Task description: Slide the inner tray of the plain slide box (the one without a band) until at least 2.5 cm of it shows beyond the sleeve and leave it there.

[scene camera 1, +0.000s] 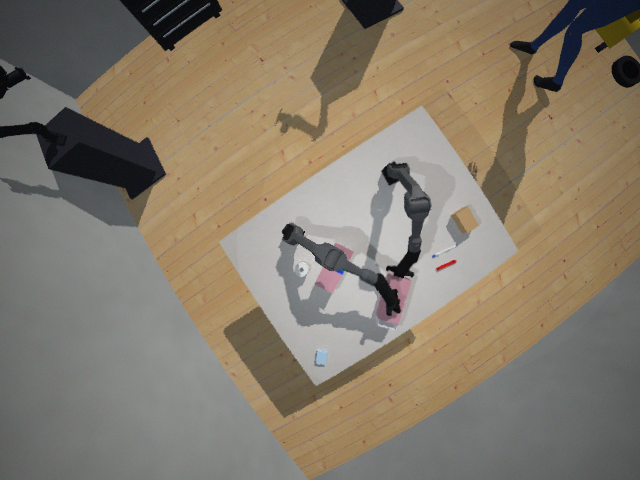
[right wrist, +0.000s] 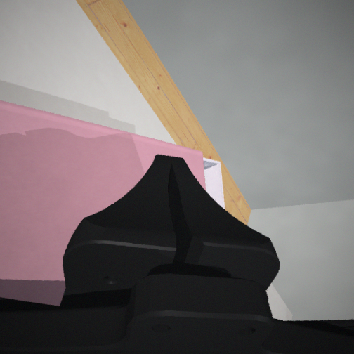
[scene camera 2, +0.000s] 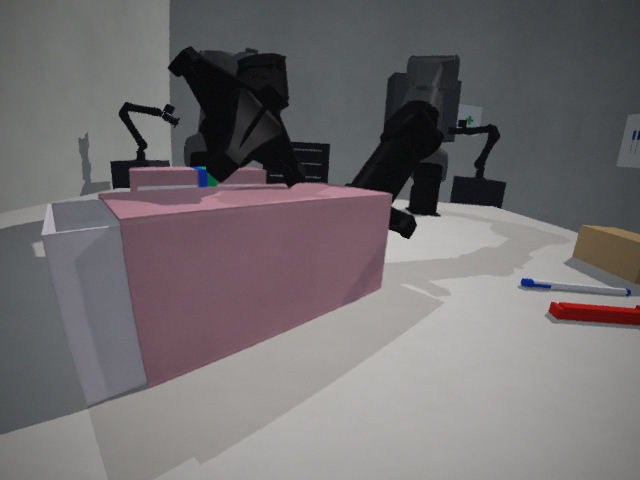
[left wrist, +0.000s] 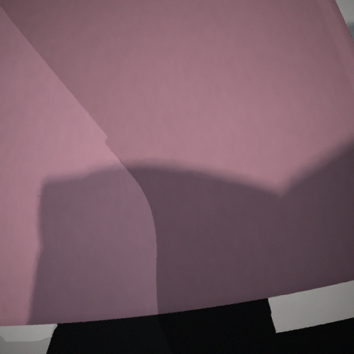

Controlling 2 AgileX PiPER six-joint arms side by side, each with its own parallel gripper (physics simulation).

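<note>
The plain pink sleeve point(scene camera 1: 404, 286) point(scene camera 2: 258, 268) point(left wrist: 200, 100) point(right wrist: 65, 210) lies on the table. Its white inner tray point(scene camera 1: 387, 325) point(scene camera 2: 98, 310) point(right wrist: 215, 185) shows beyond the sleeve's lower end in scene camera 1, left end in scene camera 2. I cannot measure how much. My left gripper point(scene camera 1: 401, 274) point(scene camera 2: 402, 222) is at the sleeve's opposite end; its fingertips are hidden by the sleeve in its wrist view, but its narrow finger base looks shut. My right gripper point(scene camera 1: 392, 311) point(scene camera 2: 220, 176) point(right wrist: 166, 173) is shut, holding nothing, its tips at the sleeve near the tray end.
The banded pink box point(scene camera 1: 329, 280) point(scene camera 2: 165, 178) lies under my right arm. A white ring-shaped thing point(scene camera 1: 301, 268) is beside it. A light blue block point(scene camera 1: 321, 357), tan block point(scene camera 1: 464, 220) point(scene camera 2: 610, 250), blue-white pen point(scene camera 1: 444, 251) point(scene camera 2: 578, 287) and red stick point(scene camera 1: 446, 265) point(scene camera 2: 594, 312) are also on the table.
</note>
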